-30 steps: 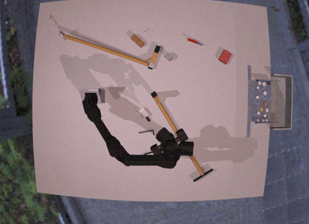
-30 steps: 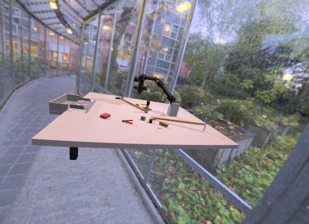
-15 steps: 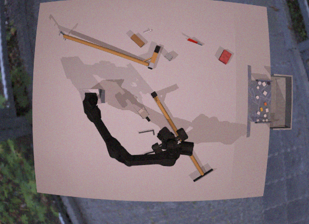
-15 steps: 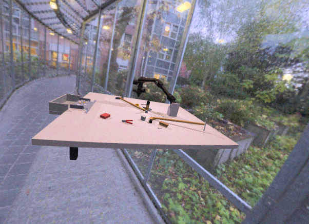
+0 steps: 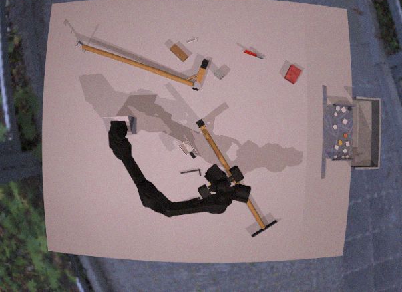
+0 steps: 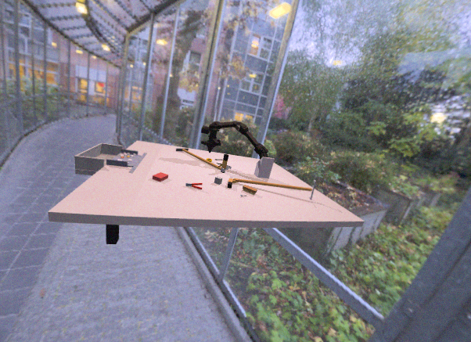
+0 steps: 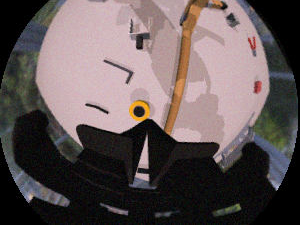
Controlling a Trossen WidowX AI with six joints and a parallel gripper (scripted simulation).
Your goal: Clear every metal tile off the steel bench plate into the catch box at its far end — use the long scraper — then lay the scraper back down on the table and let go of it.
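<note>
My gripper tip is 7 cm above the yellow tape roll, 2 cm to the left of it and 1 cm past it. From my gripper tip the other things lie so: black strip: 12 cm behind, 11 cm to the right, 8 cm below; then long scraper: 7 cm ahead, 2 cm below; then hex key: 11 cm behind, 8 cm below, 2 cm to the left.
</note>
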